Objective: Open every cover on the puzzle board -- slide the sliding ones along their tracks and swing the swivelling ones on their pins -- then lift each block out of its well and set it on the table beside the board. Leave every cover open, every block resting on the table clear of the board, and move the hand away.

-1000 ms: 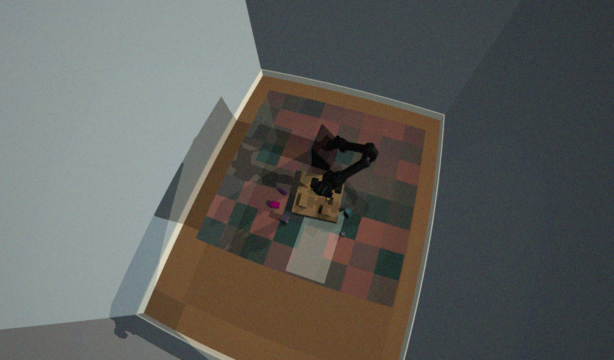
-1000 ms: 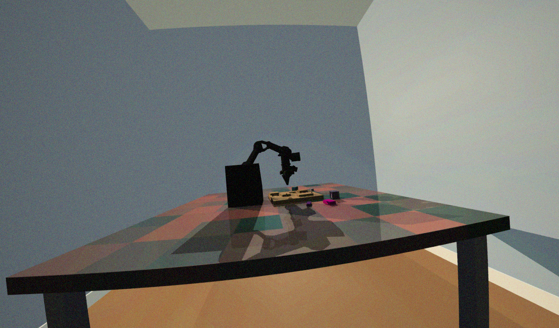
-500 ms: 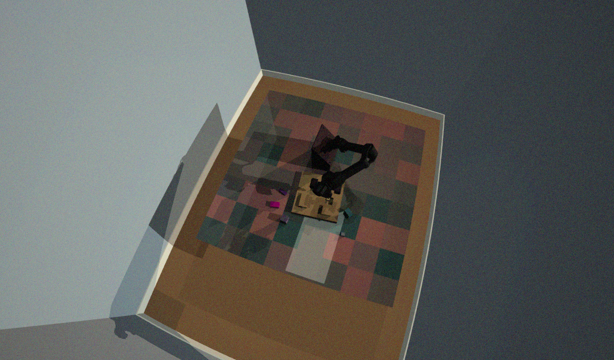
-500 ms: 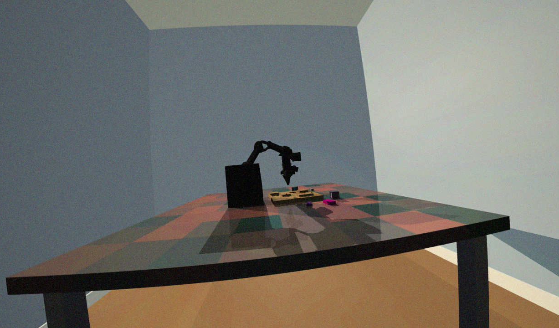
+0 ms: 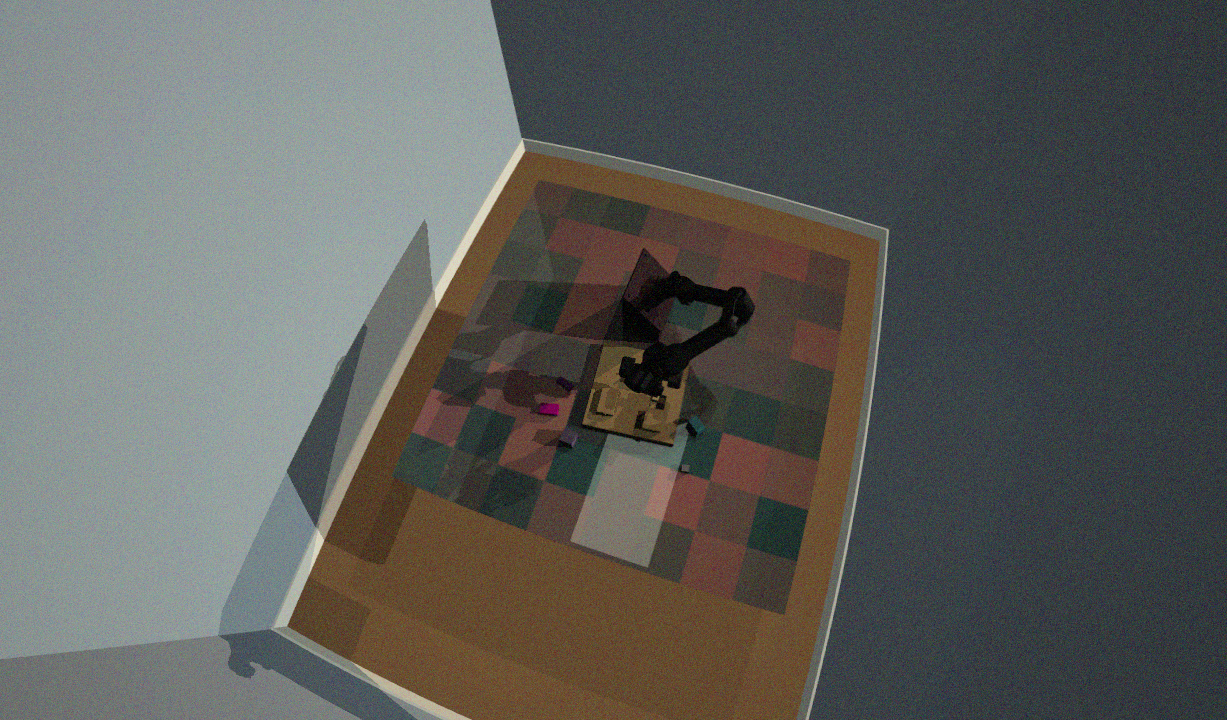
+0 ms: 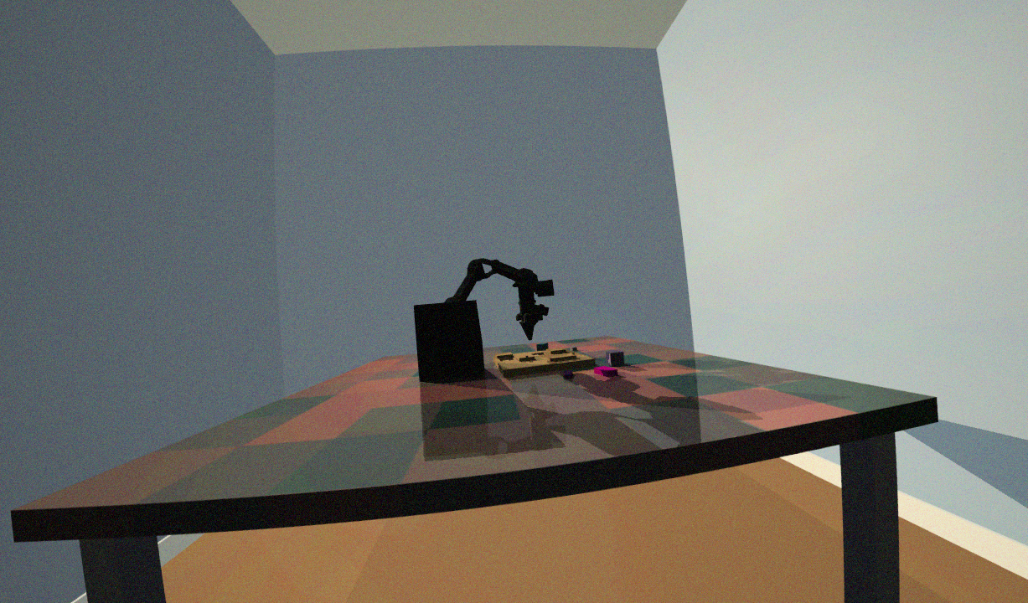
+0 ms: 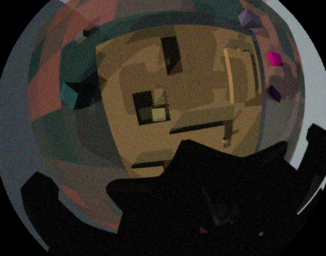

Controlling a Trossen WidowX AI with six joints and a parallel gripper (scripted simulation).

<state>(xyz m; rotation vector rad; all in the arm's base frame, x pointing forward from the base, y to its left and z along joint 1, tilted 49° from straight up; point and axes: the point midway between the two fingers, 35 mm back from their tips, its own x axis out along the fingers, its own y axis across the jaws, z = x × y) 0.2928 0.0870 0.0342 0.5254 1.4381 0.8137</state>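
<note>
Now: gripper tip 6 cm above the tan puzzle board and 3 cm to the left of it. Round my gripper tip: teal block: 18 cm to the left, 6 cm below, 6 cm ahead; lavender block: 25 cm ahead, 17 cm to the right, 6 cm below; small grey block: 20 cm to the left, 20 cm ahead, 7 cm below.
</note>
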